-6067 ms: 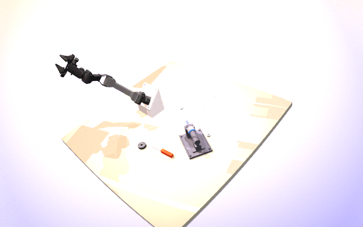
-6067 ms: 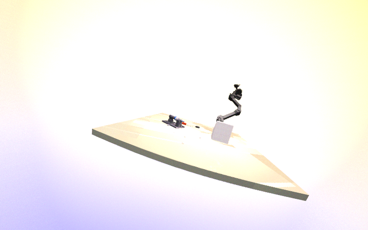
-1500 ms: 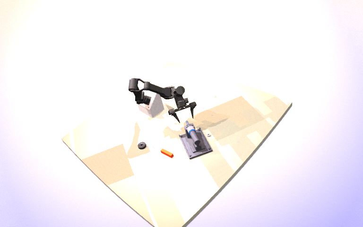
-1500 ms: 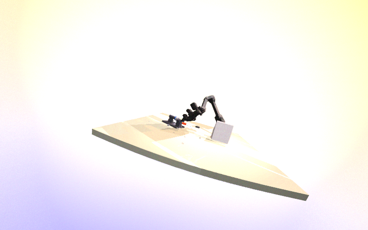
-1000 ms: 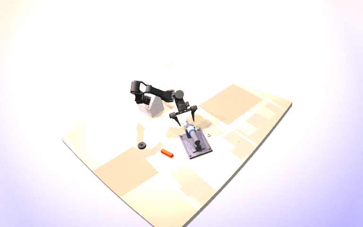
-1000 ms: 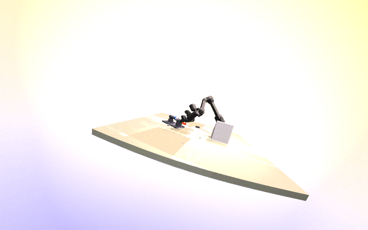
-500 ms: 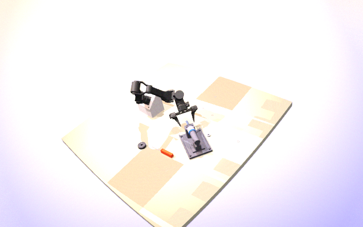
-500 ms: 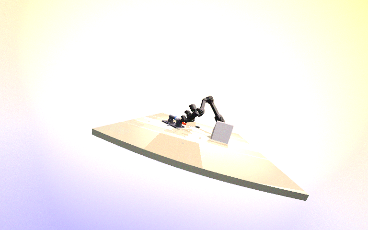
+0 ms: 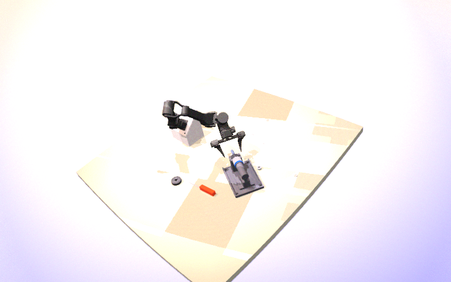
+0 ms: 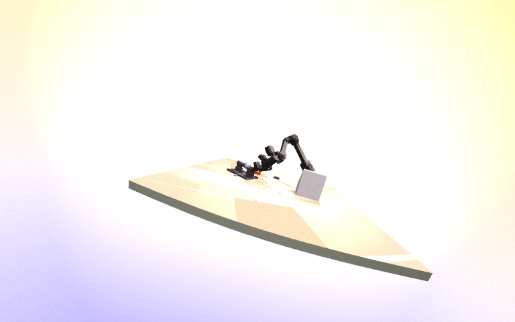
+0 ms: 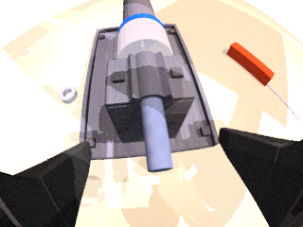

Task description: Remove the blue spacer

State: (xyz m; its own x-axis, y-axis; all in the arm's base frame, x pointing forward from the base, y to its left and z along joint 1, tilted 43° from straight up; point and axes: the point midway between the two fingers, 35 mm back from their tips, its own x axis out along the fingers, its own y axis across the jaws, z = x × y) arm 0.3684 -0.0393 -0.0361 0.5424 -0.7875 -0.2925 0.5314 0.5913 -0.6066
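My gripper tip is 6 cm short of the pale spacer, 3 cm to the left of it and 1 cm below it. The rest, counted from my gripper tip: blue spacer (8 cm ahead, 5 cm to the right, 1 cm above); then grey-blue shaft (7 cm ahead, 4 cm to the right, 1 cm above); then black disc (19 cm behind, 27 cm to the right, 6 cm below).
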